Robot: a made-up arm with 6 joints. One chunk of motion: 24 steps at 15 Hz.
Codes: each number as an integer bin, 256 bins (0 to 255) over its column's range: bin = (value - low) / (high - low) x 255, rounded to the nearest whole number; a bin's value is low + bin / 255 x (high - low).
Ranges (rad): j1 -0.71..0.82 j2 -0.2..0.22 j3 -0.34..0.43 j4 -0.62..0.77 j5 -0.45..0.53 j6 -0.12..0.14
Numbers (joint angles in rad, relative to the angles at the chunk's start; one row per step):
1: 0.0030 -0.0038 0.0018 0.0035 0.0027 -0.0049
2: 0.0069 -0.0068 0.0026 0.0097 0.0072 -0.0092
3: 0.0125 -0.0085 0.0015 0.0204 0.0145 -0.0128
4: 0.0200 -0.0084 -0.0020 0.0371 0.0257 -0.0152
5: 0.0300 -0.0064 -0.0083 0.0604 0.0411 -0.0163
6: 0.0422 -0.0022 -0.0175 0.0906 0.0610 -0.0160
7: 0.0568 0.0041 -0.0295 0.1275 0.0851 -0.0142
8: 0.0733 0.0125 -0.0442 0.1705 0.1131 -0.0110
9: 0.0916 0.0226 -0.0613 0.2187 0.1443 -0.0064
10: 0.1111 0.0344 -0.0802 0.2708 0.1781 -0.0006
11: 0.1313 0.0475 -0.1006 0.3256 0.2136 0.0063
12: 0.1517 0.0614 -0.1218 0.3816 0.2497 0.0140
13: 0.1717 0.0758 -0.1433 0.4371 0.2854 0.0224
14: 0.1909 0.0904 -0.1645 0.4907 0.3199 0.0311
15: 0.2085 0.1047 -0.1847 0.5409 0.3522 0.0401
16: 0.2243 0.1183 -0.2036 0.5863 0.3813 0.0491
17: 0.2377 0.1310 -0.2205 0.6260 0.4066 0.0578
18: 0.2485 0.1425 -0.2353 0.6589 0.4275 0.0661
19: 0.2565 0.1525 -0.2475 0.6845 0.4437 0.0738
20: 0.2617 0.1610 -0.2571 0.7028 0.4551 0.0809
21: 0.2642 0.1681 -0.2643 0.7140 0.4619 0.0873
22: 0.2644 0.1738 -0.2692 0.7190 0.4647 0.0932
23: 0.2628 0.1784 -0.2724 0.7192 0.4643 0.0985
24: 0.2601 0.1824 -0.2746 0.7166 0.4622 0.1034
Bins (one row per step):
1: 119 119 113 114 118 113
2: 119 117 113 116 119 109
3: 120 116 113 117 121 105
4: 122 116 112 121 124 103
5: 123 118 110 125 128 102
6: 125 120 107 130 133 102
7: 128 124 103 137 139 104
8: 131 129 98 145 147 107
9: 134 135 92 154 155 111
10: 137 142 86 163 163 117
11: 140 150 79 173 173 124
12: 144 159 72 184 182 131
13: 147 167 65 194 191 140
14: 150 176 58 204 200 148
15: 153 185 51 213 209 157
16: 156 193 45 221 216 166
17: 158 201 40 229 223 174
18: 160 208 35 235 228 183
19: 161 214 31 239 233 190
20: 162 219 27 243 236 197
21: 162 223 25 245 237 203
22: 162 227 23 246 238 209
23: 162 230 22 246 238 214
24: 162 232 22 245 237 219

